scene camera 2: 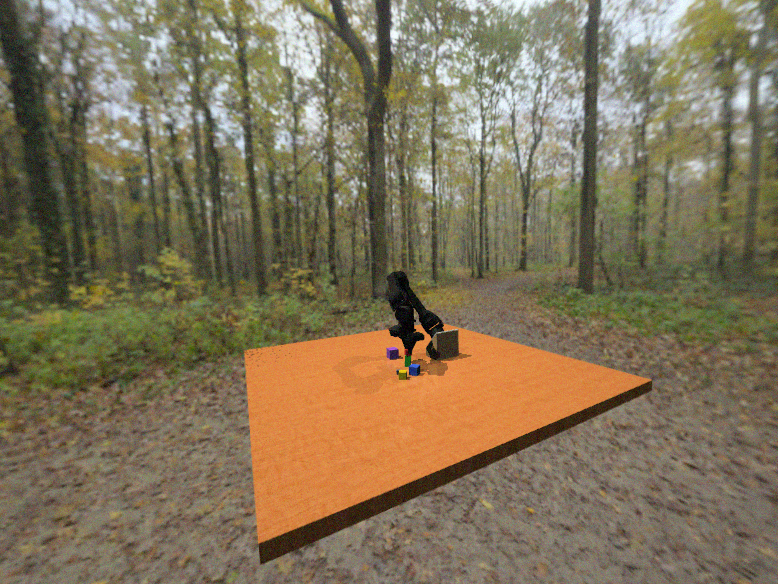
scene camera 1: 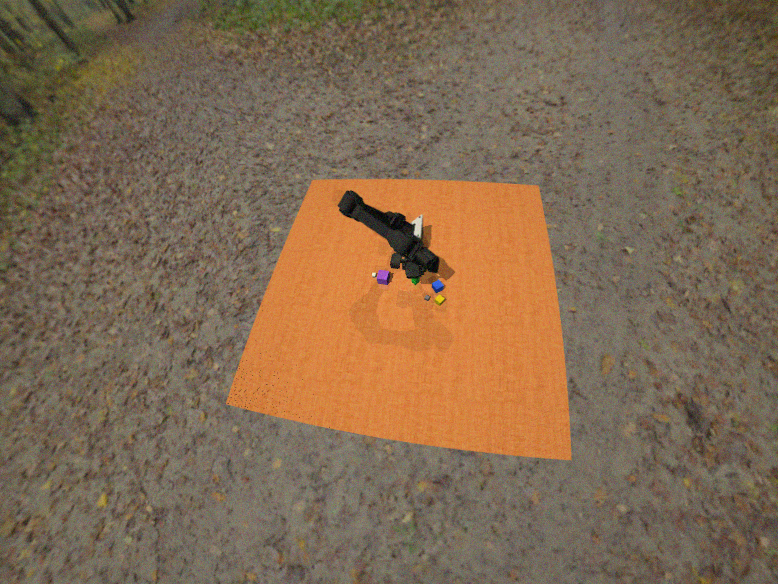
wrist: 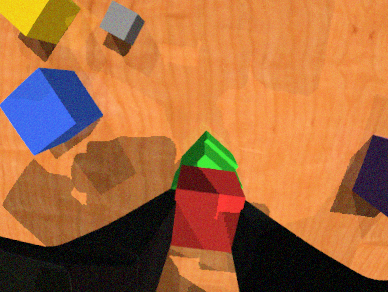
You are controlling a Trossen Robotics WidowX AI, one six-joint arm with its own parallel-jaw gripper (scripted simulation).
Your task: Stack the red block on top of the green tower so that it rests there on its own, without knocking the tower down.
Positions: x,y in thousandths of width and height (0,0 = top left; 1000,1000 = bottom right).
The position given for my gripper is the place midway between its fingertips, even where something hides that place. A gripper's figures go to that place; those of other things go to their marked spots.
My gripper (wrist: 527,697) is 10 cm from the lens. A red block (wrist: 535,690): 8 cm from the lens.
